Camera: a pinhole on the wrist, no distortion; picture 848 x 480 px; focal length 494.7 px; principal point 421.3 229.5 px. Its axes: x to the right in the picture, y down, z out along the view. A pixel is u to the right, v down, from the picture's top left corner.
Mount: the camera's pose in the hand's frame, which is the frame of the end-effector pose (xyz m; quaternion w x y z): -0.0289 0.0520 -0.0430 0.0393 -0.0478 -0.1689 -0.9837
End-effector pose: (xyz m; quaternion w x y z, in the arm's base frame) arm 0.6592 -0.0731 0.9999 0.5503 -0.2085 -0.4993 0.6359
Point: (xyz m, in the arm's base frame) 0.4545 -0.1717 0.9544
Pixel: 484 233
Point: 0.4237 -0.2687 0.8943
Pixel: 636 148
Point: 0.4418 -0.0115 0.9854
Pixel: 120 245
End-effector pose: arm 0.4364 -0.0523 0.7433 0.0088 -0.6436 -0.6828 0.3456
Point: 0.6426 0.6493 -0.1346
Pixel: outside the picture
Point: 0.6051 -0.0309 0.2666
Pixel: 179 22
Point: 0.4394 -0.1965 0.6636
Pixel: 688 393
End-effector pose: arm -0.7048 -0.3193 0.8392 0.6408 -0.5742 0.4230 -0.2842
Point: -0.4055 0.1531 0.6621
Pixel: 635 230
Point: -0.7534 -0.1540 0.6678
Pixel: outside the picture
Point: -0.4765 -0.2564 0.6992
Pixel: 269 293
